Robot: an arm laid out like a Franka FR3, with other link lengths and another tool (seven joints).
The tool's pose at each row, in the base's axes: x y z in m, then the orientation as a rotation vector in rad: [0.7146, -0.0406, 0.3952, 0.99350, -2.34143, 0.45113]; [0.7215, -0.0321, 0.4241, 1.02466, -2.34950, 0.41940]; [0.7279, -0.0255, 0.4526, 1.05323, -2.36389, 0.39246]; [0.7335, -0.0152, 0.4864, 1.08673, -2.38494, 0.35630]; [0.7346, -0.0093, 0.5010, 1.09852, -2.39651, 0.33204]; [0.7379, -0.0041, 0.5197, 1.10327, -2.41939, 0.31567]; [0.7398, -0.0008, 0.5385, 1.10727, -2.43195, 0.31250]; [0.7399, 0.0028, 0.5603, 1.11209, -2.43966, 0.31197]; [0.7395, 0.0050, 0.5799, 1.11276, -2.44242, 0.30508]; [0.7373, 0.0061, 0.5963, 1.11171, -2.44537, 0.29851]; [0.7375, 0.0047, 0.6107, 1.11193, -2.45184, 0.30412]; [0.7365, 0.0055, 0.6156, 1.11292, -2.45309, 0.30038]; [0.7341, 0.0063, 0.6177, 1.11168, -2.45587, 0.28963]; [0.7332, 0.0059, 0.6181, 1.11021, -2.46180, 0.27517]
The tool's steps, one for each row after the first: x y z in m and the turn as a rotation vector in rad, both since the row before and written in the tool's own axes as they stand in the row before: [0.0088, -0.0020, -0.0296, -0.01082, -0.02441, -0.02245]; [0.0093, -0.0023, -0.0284, -0.00692, -0.02834, -0.01707]; [0.0097, 0.0008, -0.0344, -0.01004, -0.03796, -0.01895]; [0.0034, 0.0025, -0.0152, -0.01039, -0.01925, -0.00718]; [0.0045, 0.0005, -0.0192, -0.00457, -0.02454, 0.00293]; [0.0061, 0.0004, -0.0182, 0.00194, -0.01285, 0.00181]; [0.0082, 0.0018, -0.0205, 0.00288, -0.00853, -0.00005]; [0.0081, 0.0013, -0.0179, -0.00382, -0.00400, -0.00052]; [0.0083, 0.0021, -0.0142, -0.00407, -0.00343, 0.00063]; [0.0076, -0.0013, -0.0122, 0.00538, -0.00442, 0.00322]; [0.0023, 0.0012, -0.0043, -0.00194, -0.00221, -0.00074]; [0.0019, 0.0023, -0.0014, -0.00697, -0.00408, 0.00002]; [0.0010, 0.0004, 0.0001, -0.00875, -0.00748, 0.00072]
